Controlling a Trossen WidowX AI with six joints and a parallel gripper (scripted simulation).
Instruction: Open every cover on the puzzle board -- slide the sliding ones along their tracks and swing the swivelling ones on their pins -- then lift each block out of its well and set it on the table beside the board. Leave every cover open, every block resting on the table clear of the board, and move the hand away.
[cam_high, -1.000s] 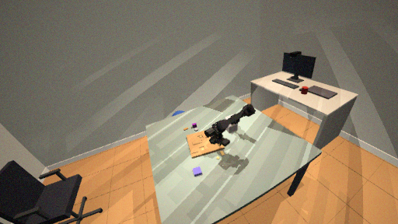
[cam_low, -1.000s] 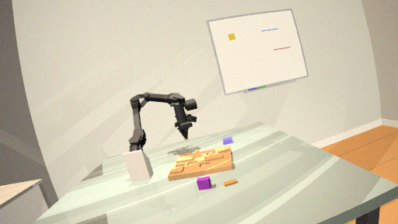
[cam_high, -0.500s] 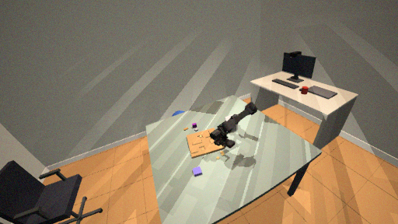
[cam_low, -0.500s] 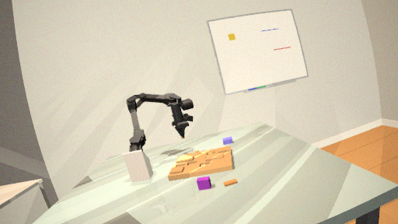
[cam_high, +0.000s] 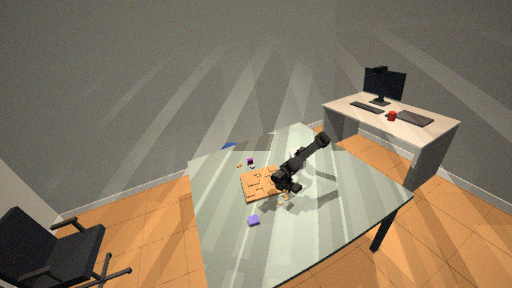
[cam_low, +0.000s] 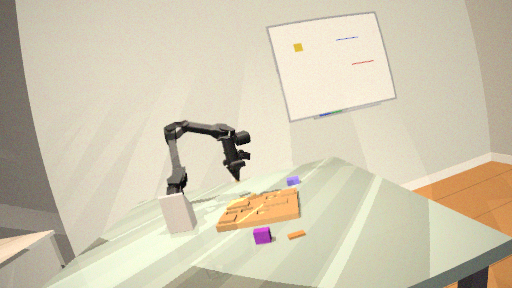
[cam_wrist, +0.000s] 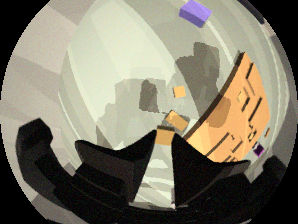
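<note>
The small yellow piece is 80 mm below my gripper tip, 30 mm to the right of it and 10 mm behind it. From my gripper tip the other things lie so: wooden puzzle board 250 mm to the right, 70 mm below, 40 mm ahead; violet block 260 mm ahead, 70 mm below.
</note>
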